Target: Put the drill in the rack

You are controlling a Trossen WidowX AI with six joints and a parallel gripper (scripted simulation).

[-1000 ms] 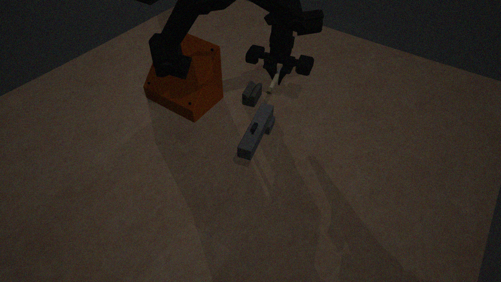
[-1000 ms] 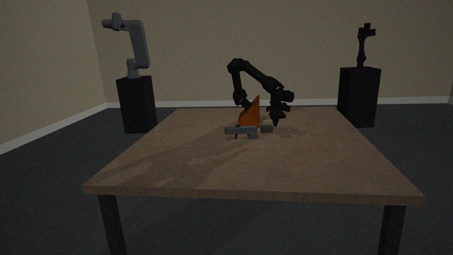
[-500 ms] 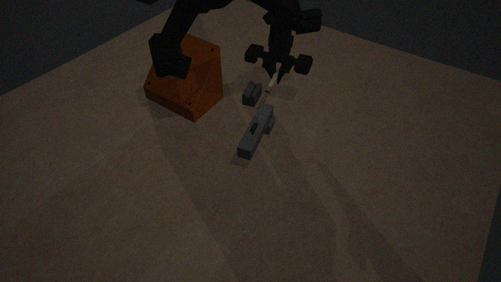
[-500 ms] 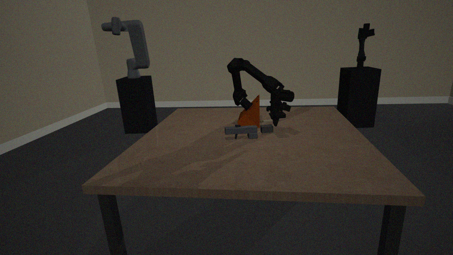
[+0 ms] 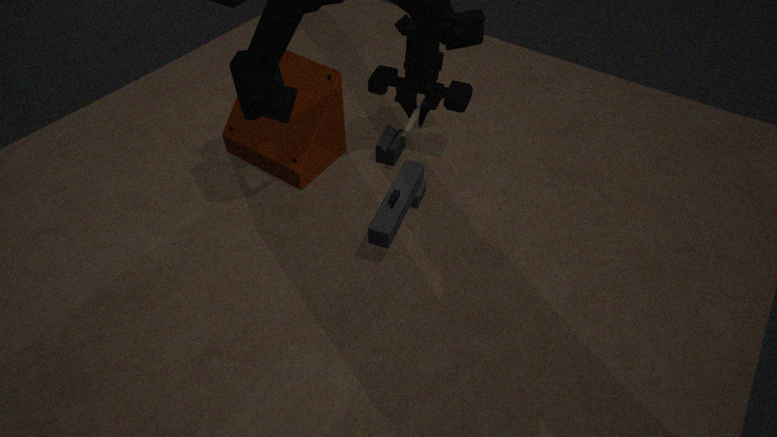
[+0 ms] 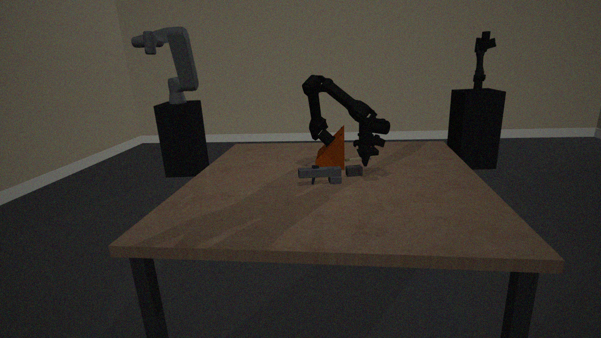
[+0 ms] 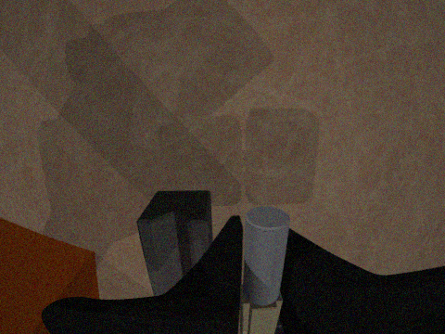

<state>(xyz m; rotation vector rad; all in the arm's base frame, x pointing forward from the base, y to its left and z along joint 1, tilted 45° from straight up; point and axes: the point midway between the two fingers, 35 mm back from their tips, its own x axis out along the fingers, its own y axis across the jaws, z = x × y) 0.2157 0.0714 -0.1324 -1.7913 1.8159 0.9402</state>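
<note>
Now: gripper tip 1 cm short of the drill, 4 cm to the left of it and 4 cm below it. The rest, counted from my gripper tip: dark key (7 cm ahead, 22 cm to the right); rack (3 cm behind, 5 cm to the right, 3 cm below); grey-blue block (7 cm ahead, 20 cm to the right, 1 cm below).
</note>
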